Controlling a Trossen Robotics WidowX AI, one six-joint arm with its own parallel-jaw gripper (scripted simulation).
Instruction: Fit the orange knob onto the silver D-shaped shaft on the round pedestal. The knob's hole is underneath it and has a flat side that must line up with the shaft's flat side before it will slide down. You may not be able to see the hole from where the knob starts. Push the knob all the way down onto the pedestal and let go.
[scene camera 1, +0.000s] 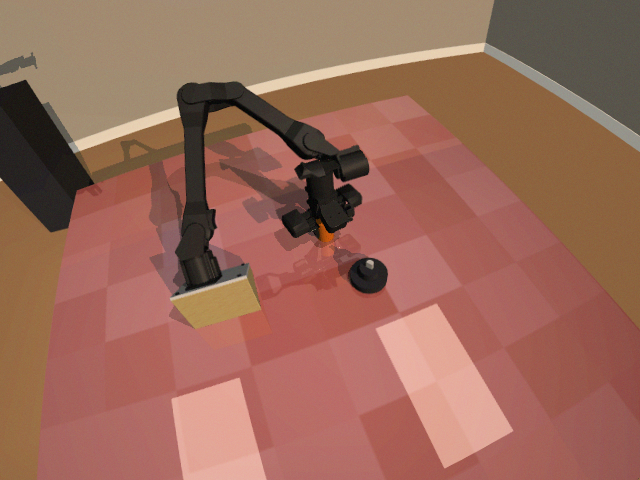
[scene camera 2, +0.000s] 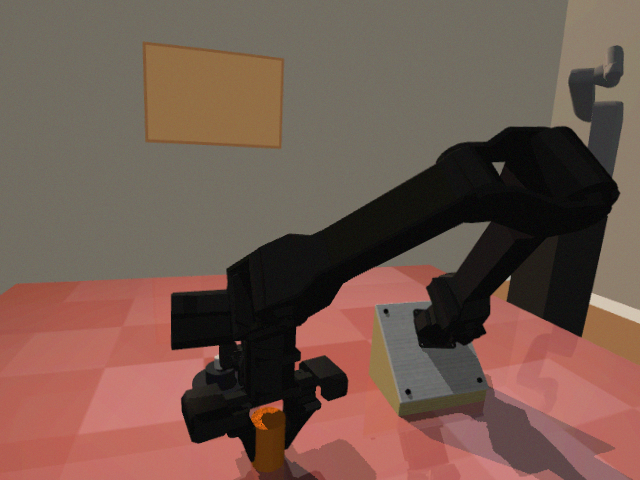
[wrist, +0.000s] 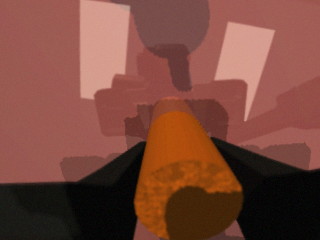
Labels:
My gripper shows in scene camera 1, in scene camera 2 and in the wrist view (177, 145). One and the same spot on my gripper: (scene camera 2: 298, 408) is (scene camera 1: 305, 212).

